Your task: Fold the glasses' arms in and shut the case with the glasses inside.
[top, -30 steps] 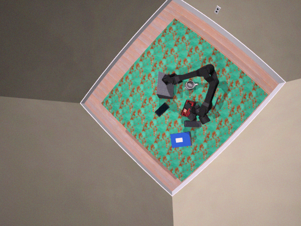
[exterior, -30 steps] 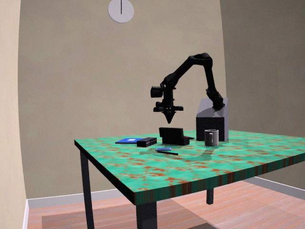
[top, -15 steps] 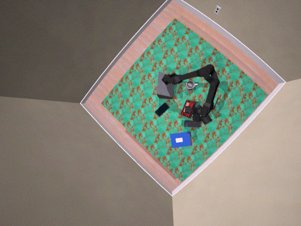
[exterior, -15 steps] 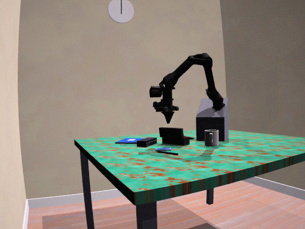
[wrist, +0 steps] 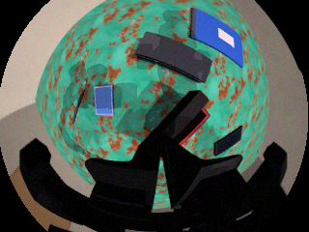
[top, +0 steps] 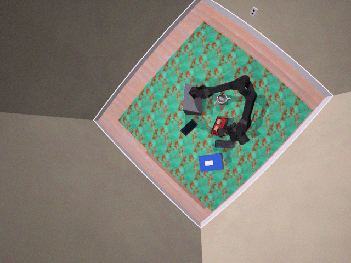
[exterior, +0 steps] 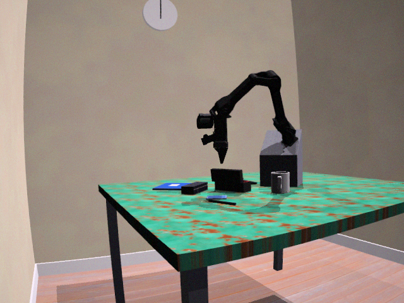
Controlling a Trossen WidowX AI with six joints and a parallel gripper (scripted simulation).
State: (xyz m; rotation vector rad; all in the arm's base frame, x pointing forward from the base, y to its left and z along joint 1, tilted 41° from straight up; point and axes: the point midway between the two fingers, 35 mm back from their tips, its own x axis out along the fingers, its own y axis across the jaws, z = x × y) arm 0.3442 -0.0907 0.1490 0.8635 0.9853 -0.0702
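The glasses case lid is 90 mm below my hand and 20 mm behind it. Also, from my hand: black glasses case (120 mm below, 40 mm behind, 10 mm to the right); then black box (140 mm below, 100 mm to the right, 90 mm ahead); then glasses (140 mm below, 60 mm behind).
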